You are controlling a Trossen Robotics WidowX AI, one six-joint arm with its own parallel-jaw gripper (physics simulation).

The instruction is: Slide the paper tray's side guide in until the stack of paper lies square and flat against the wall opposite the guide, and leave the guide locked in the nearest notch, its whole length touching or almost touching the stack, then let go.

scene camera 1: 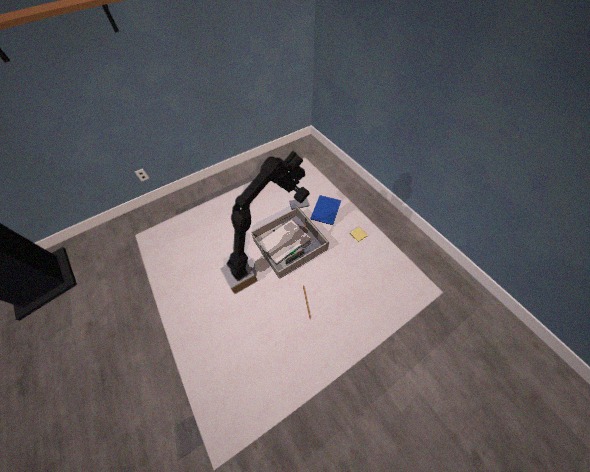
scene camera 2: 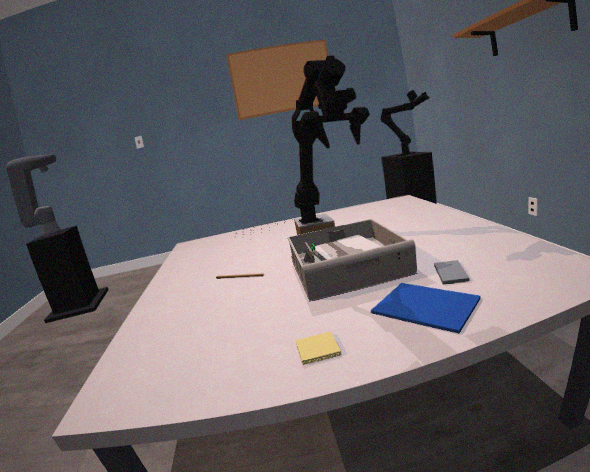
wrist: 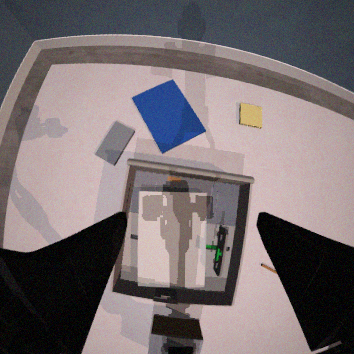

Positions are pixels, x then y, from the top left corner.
Scene:
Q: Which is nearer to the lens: the white paper stack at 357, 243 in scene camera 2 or the blue book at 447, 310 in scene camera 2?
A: The blue book.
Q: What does the yellow sticky pad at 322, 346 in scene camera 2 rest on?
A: The table.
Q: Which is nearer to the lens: the white paper stack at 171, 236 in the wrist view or the small grey block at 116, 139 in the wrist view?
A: The white paper stack.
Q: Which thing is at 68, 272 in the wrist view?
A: My gripper.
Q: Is my gripper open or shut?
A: Open.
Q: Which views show the white paper stack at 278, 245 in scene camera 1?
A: Scene camera 1, scene camera 2 and the wrist view: all of them.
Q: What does the blue book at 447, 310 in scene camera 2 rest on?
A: The table.

